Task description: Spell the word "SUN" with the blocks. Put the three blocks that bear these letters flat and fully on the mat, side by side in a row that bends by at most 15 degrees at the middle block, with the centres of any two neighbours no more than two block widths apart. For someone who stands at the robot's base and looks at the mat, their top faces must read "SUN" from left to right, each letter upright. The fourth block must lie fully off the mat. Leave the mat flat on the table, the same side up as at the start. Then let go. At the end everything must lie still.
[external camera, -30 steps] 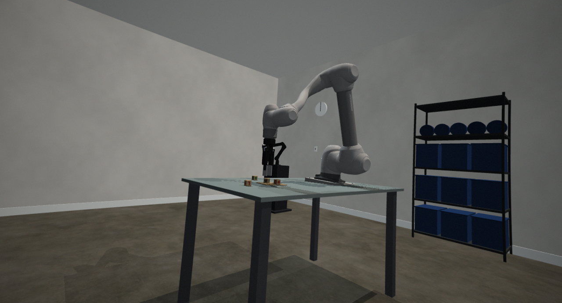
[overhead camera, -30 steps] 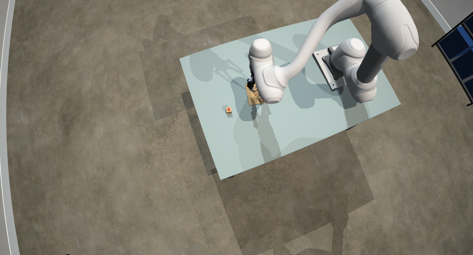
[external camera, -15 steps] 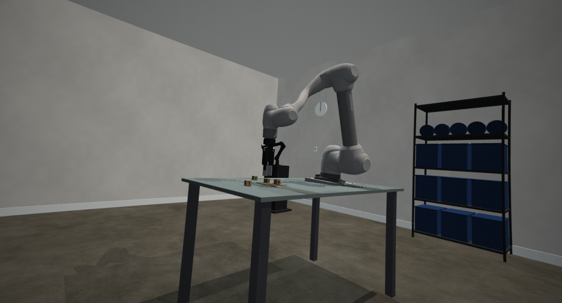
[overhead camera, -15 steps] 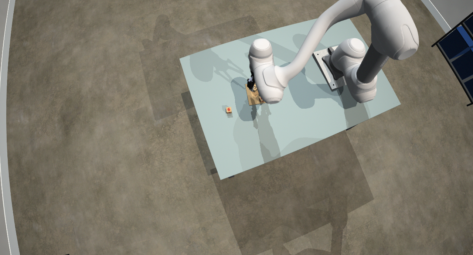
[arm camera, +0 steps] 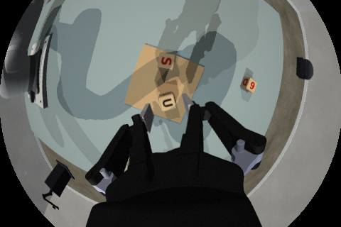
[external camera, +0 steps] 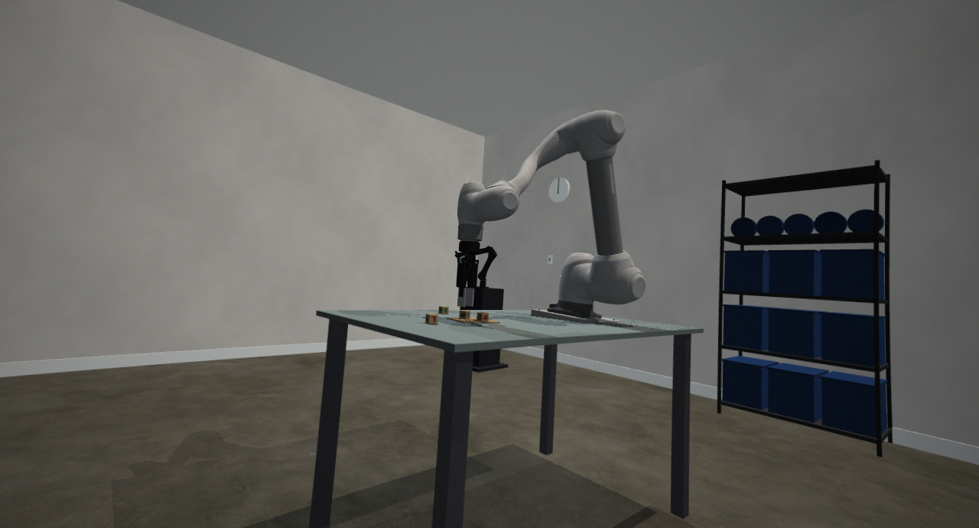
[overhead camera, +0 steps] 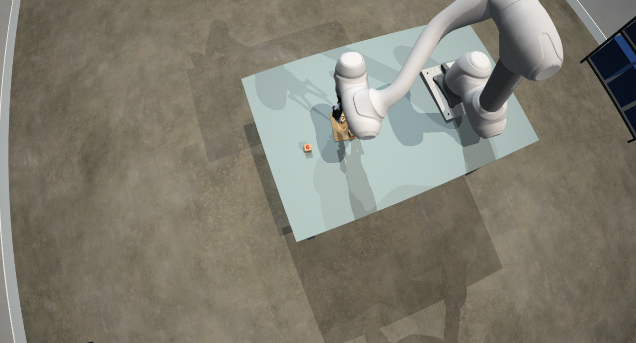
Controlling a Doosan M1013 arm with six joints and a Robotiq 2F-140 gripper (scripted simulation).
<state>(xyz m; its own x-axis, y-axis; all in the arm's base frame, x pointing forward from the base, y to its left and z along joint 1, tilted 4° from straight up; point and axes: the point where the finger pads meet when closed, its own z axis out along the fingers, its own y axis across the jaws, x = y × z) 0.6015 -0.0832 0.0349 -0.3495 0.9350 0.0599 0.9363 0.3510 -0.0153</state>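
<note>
The mat is 10 mm behind my hand, 30 mm to the left of it and 80 mm below it. Also, from my hand: S block: 10 mm behind, 80 mm to the left, 60 mm below; N block: 90 mm behind, 220 mm to the right, 60 mm below; 6 block: 200 mm ahead, 60 mm to the left, 60 mm below.
</note>
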